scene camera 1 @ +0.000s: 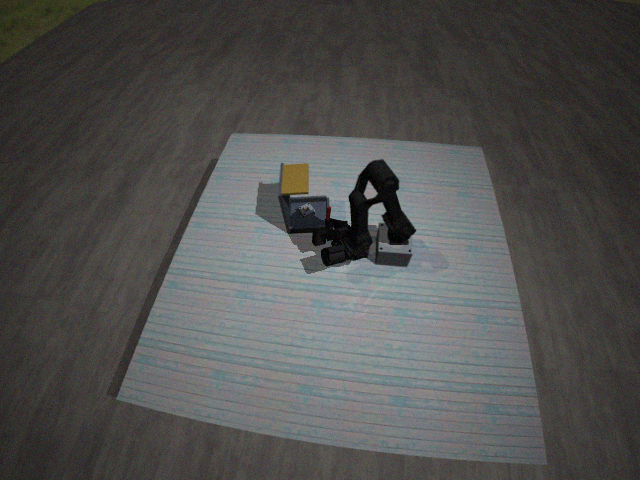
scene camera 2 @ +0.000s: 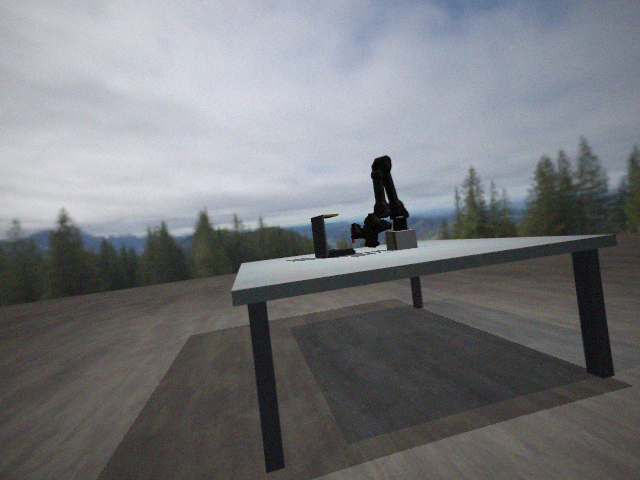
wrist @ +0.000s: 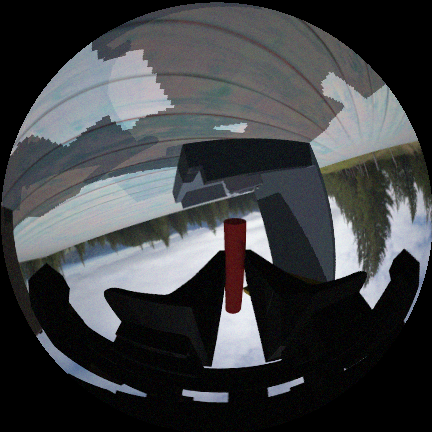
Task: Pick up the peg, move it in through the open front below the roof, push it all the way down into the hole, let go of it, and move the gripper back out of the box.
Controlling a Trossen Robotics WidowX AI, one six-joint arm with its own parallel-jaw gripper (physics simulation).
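Places are measured from the arm's base along level axes (x ahead, y up, z right), in millimetres.
Pixels of known places: gripper, between the fingertips: (scene camera 1: 327, 219) (scene camera 2: 352, 237) (wrist: 234, 255); arm's base, origin of its link: (scene camera 1: 398, 236) (scene camera 2: 400, 230).
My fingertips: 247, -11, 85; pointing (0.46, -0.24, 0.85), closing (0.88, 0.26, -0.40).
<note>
Ahead of a thing's pixels: the offset from my fingertips to its top centre, as dx, dy, dz. "pt": to the spot under its first point. Level surfaces: height alone.
A red peg @(-3, +54, +2) (scene camera 1: 328, 212) (scene camera 2: 353, 236) (wrist: 234, 265) stands about upright between the fingertips of my gripper (scene camera 1: 329, 224) (scene camera 2: 354, 232) (wrist: 234, 255), which is shut on it. The box has a dark back wall (scene camera 2: 319, 237) (wrist: 300, 220), a yellow roof @(+77, +136, +82) (scene camera 1: 295, 178) (scene camera 2: 329, 215) and a low dark base @(pt +78, -65, +2) (scene camera 1: 307, 229) (scene camera 2: 341, 252) (wrist: 245, 156). In scene camera 1 a pale block @(pt +86, -55, +98) (scene camera 1: 306, 208) shows inside the base; the hole itself is too small to make out. In scene camera 2 the peg is held above the table, in front of the box, lower than the roof and apart from the wall.
The arm's grey mount (scene camera 1: 393, 255) (scene camera 2: 402, 239) stands on the striped table top @(dy -88) (scene camera 1: 330, 351) (scene camera 2: 289, 276), to the right of the box in both scene views. The base's raised rims @(pt +72, -55, +155) (scene camera 1: 310, 197) surround its floor. The table's edge (scene camera 2: 413, 266) shows in scene camera 2.
</note>
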